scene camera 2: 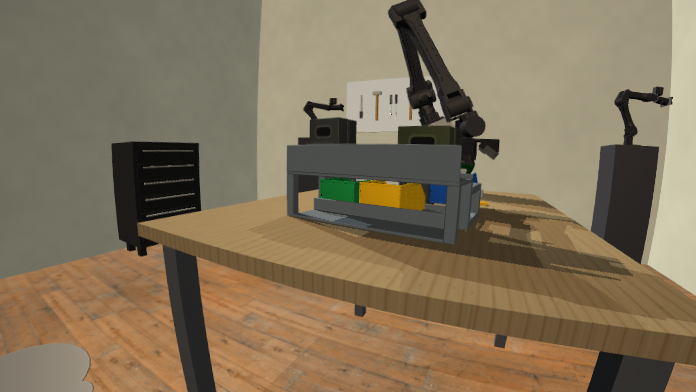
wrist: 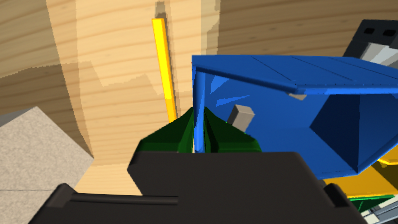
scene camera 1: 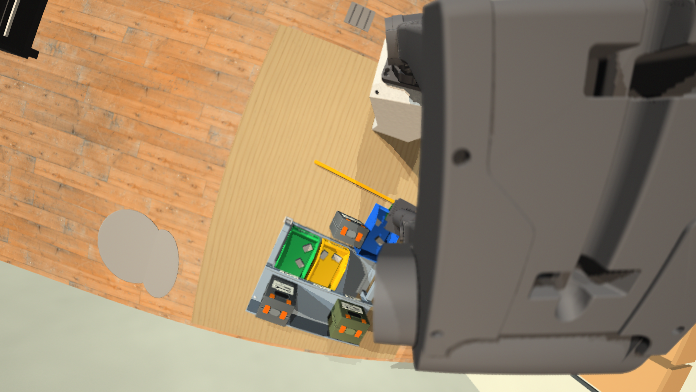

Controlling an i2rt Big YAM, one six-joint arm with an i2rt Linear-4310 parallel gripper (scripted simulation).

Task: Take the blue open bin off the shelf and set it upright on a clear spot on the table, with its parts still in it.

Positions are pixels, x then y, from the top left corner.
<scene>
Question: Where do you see a blue open bin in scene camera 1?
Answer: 370, 249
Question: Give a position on a yellow bin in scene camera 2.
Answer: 408, 196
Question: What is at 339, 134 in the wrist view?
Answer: A blue open bin.
</scene>
